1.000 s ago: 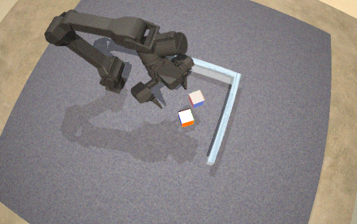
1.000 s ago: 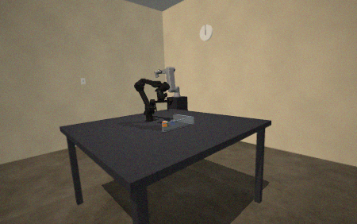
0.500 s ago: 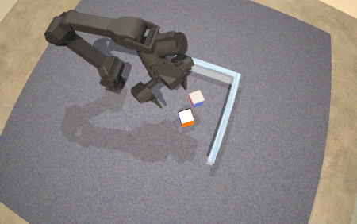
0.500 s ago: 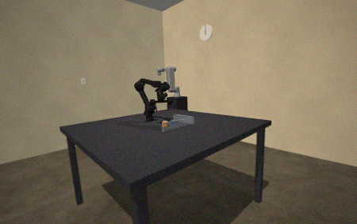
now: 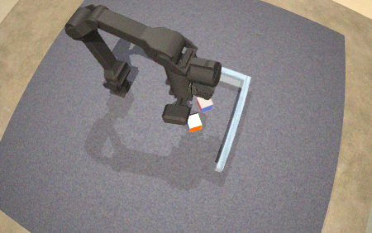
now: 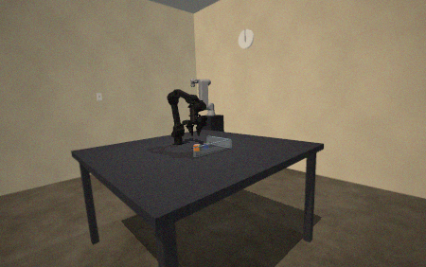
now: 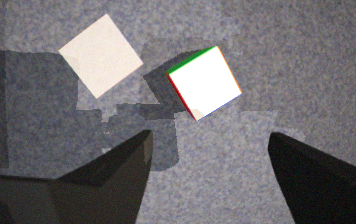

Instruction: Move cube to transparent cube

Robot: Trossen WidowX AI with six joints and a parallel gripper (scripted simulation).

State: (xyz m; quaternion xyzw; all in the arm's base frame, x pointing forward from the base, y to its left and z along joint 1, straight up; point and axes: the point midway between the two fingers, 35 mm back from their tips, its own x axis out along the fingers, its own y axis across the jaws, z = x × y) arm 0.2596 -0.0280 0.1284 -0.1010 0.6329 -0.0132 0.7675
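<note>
My hand is 110 mm above the transparent cube, 60 mm to the right of it and 40 mm short of it. The rest, counted from my hand: long pale blue bar (150 mm ahead, 80 mm below, 30 mm to the left).
</note>
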